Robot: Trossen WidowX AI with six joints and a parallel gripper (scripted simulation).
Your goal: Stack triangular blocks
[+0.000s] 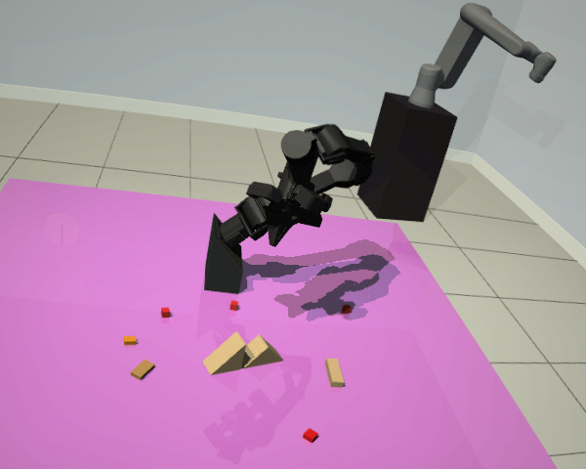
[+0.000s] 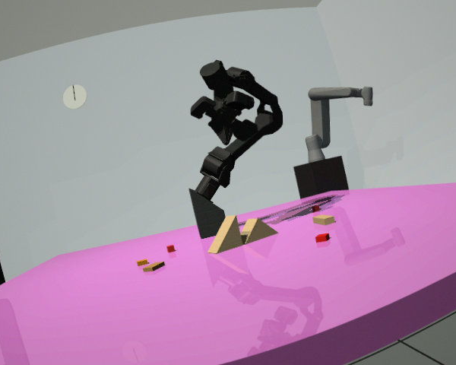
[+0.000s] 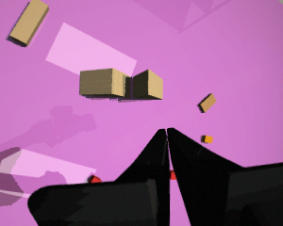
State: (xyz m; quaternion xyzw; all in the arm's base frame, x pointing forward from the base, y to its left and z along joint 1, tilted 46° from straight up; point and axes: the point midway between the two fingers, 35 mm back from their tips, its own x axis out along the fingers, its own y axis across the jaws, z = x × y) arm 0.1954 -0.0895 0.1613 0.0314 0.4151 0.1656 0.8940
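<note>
Right now the tan flat bar is 130 mm ahead of my gripper tip, 150 mm to the left of it and 230 mm below it. The rest, counted from my gripper tip: orange piece 20 mm ahead, 270 mm to the right, 230 mm below.
</note>
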